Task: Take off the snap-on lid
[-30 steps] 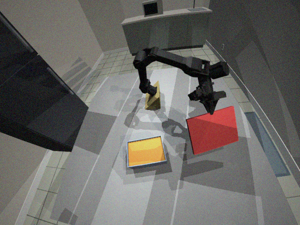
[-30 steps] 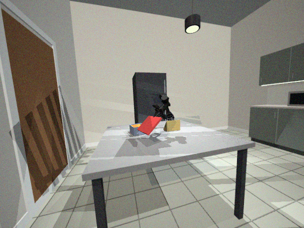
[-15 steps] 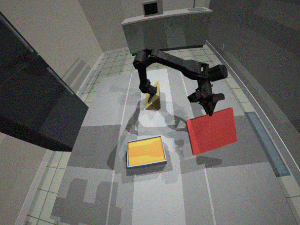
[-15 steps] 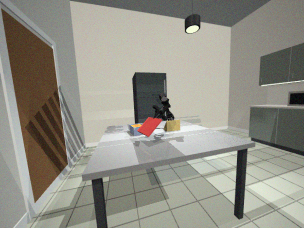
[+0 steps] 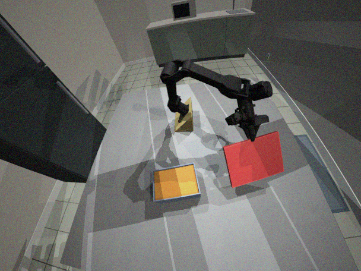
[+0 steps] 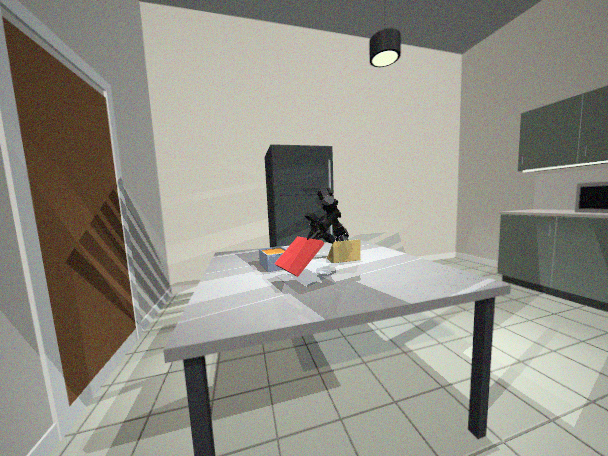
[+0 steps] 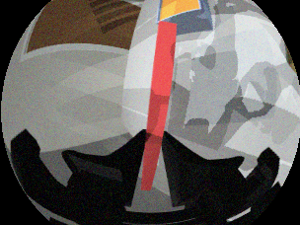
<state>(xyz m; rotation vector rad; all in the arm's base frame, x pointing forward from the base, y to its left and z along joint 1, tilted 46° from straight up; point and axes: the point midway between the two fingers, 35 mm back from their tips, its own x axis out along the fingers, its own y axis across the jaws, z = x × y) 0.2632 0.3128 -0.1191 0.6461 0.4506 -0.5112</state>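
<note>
The red lid lies 60 mm ahead of my gripper tip, 50 mm below it and 20 mm to the left of it. From my gripper tip the other things lie so: storage box (330 mm to the right, 150 mm below, 150 mm ahead).
</note>
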